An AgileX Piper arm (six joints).
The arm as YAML. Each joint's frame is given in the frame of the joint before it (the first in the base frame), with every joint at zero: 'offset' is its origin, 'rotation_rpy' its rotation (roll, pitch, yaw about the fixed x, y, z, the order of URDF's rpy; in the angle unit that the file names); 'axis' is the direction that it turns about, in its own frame. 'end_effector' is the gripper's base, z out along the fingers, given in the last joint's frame.
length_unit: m
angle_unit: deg
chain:
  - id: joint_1
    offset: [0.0, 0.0, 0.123]
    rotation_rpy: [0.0, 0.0, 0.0]
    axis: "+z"
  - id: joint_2
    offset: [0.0, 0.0, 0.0]
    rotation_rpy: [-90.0, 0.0, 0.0]
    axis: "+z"
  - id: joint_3
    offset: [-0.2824, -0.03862, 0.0]
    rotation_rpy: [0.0, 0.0, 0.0]
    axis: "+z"
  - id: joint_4
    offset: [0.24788, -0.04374, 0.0]
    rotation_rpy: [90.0, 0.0, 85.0]
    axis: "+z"
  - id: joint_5
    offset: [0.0, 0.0, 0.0]
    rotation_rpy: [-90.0, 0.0, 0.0]
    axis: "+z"
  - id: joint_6
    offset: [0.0, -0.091, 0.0]
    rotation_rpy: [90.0, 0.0, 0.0]
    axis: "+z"
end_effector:
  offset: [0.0, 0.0, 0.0]
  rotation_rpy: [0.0, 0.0, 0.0]
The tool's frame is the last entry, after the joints.
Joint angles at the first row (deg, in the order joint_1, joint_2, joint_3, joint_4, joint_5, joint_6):
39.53 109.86 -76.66 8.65 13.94 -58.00
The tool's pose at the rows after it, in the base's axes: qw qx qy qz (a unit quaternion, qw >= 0); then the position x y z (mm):
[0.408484 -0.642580 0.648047 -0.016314 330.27 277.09 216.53]
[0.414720 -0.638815 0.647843 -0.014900 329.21 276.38 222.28]
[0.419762 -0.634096 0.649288 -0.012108 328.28 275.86 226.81]
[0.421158 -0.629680 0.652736 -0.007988 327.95 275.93 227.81]
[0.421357 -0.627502 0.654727 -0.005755 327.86 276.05 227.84]
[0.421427 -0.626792 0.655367 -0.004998 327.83 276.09 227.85]
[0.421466 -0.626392 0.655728 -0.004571 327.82 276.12 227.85]
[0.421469 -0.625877 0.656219 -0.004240 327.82 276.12 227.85]
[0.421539 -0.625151 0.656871 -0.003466 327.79 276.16 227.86]
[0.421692 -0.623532 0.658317 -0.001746 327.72 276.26 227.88]
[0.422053 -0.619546 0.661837 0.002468 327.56 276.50 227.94]
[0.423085 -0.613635 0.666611 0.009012 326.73 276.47 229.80]
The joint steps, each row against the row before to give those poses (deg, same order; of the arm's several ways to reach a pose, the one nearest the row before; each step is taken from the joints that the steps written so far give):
0.00 -0.12 0.01 0.53 -0.07 0.08
0.00 -0.77 0.00 0.33 0.00 0.05
0.00 -0.60 -0.01 0.51 0.00 0.13
0.00 -0.12 0.00 0.72 0.00 0.09
0.00 -0.01 0.01 0.38 0.00 0.04
0.00 0.00 0.00 0.14 0.00 0.00
0.00 0.01 -0.01 0.08 0.00 0.00
0.00 0.00 0.00 0.00 0.00 0.09
0.00 0.00 0.00 0.14 0.00 0.00
0.00 0.00 0.01 0.32 0.00 0.00
0.00 0.00 -0.01 0.78 0.00 0.00
0.00 -0.27 0.00 1.15 0.21 0.00

